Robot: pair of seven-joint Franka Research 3 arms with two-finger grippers.
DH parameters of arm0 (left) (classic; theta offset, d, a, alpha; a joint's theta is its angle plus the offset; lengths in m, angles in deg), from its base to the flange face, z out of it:
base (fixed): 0 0 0 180
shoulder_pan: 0 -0.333 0 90
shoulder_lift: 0 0 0 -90
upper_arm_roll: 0 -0.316 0.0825 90
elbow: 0 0 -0.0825 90
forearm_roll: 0 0.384 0 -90
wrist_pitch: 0 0 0.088 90
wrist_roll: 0 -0.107 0 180
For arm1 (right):
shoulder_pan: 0 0.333 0 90
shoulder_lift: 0 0 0 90
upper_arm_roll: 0 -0.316 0.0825 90
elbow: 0 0 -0.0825 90
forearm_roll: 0 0.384 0 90
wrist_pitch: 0 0 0.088 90
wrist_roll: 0 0.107 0 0
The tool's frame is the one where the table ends.
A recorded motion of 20 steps. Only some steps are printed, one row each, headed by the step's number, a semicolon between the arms.
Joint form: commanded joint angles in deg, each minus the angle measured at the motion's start. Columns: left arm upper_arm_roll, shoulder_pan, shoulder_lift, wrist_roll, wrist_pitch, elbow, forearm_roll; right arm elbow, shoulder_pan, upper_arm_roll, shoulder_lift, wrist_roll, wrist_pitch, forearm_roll.
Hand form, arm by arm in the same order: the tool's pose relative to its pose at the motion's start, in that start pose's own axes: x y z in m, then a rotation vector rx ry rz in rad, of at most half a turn. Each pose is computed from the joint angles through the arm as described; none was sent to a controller.
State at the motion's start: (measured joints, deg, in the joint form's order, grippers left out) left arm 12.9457 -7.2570 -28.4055 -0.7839 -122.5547 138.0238 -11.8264; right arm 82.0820 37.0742 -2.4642 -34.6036 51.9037 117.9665 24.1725
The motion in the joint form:
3: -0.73 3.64 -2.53 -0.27 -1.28 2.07 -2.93; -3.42 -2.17 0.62 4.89 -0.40 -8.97 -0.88
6: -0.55 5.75 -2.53 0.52 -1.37 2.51 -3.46; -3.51 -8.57 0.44 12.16 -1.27 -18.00 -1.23
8: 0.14 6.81 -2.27 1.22 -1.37 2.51 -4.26; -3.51 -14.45 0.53 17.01 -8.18 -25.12 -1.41
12: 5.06 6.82 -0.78 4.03 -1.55 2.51 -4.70; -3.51 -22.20 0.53 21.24 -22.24 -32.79 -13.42
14: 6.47 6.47 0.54 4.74 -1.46 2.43 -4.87; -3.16 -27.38 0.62 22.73 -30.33 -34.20 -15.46
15: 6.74 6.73 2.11 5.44 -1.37 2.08 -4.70; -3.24 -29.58 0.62 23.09 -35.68 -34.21 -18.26
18: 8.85 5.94 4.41 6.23 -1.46 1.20 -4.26; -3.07 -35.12 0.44 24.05 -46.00 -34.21 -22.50
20: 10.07 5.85 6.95 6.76 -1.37 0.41 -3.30; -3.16 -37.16 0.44 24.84 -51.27 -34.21 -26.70
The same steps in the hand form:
3: -0.0134 0.0212 -0.0045 -0.0521 0.0266 0.0250; -0.0068 0.0022 -0.0812 -0.0029 -0.0043 -0.0252
6: -0.0185 0.0369 -0.0004 -0.0663 0.0156 0.0433; 0.0064 0.0436 -0.1785 0.0034 -0.0079 0.0077
8: -0.0212 0.0499 0.0026 -0.0785 0.0064 0.0520; 0.0214 0.0903 -0.2454 0.0012 -0.0131 -0.0512
12: -0.0294 0.0855 0.0198 -0.0596 -0.0294 0.0767; 0.0577 0.1725 -0.3104 -0.1694 0.0930 -0.1859
14: -0.0304 0.0927 0.0308 -0.0546 -0.0556 0.0777; 0.0814 0.2193 -0.3414 -0.1886 0.1117 -0.2381
15: -0.0290 0.0963 0.0401 -0.0542 -0.0796 0.0743; 0.0939 0.2416 -0.3551 -0.2262 0.1376 -0.2897
18: -0.0268 0.1068 0.0530 -0.0423 -0.1060 0.0854; 0.1173 0.2949 -0.3849 -0.2854 0.1694 -0.3695
20: -0.0252 0.1149 0.0674 -0.0305 -0.1390 0.1033; 0.1230 0.3199 -0.4027 -0.3546 0.1946 -0.4150

